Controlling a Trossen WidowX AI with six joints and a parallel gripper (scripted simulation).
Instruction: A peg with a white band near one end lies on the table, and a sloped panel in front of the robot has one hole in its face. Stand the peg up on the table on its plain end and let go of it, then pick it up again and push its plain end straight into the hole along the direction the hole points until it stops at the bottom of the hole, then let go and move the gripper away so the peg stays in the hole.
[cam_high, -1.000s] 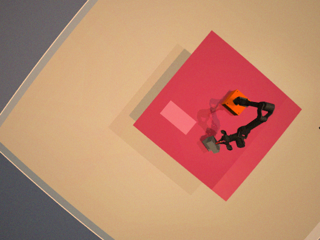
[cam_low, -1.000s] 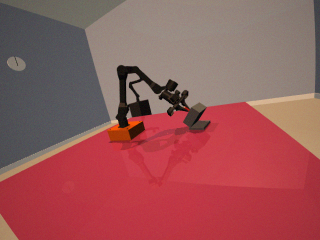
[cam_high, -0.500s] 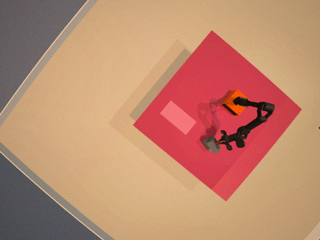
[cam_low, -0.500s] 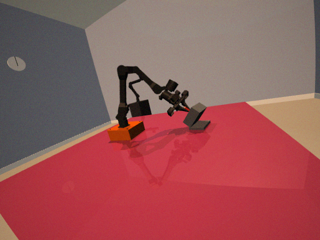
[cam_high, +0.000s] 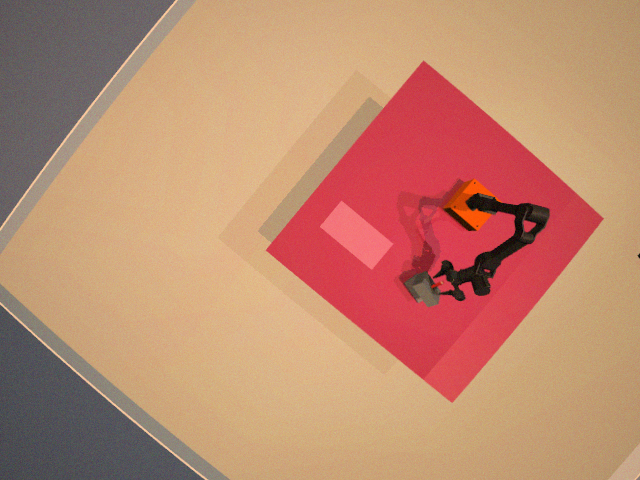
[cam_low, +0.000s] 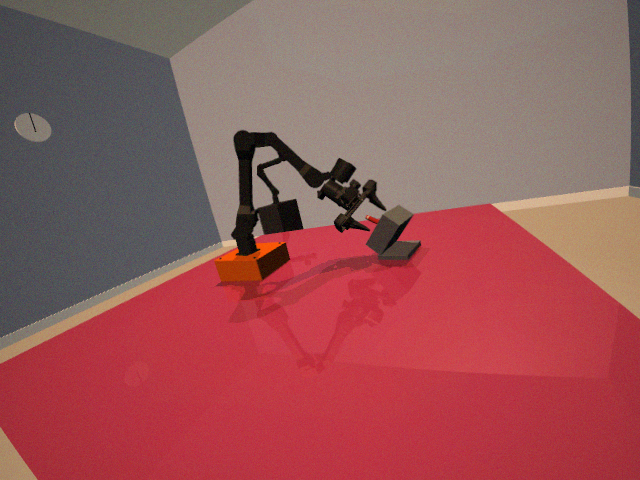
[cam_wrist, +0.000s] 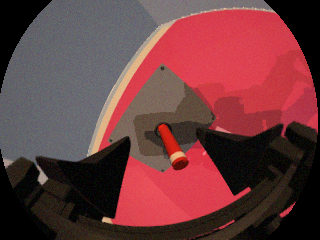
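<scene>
Right now the red peg is 20 mm behind my gripper tip. From my gripper tip the other things lie so: grey sloped panel: 30 mm below, 30 mm ahead.
</scene>
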